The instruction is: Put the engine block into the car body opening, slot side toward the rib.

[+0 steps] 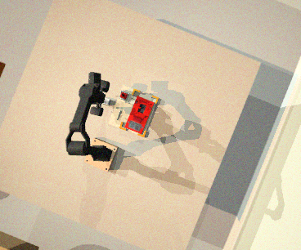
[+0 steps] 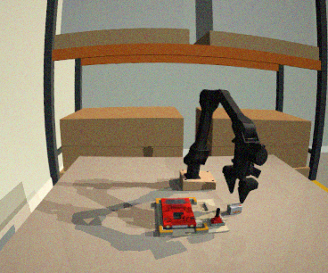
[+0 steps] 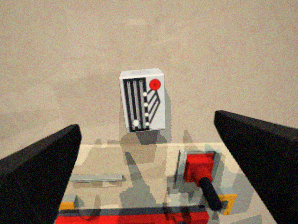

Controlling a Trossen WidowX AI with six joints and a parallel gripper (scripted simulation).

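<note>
Now: gripper tip 1 cm past the grey engine block and 5 cm above it.
</note>
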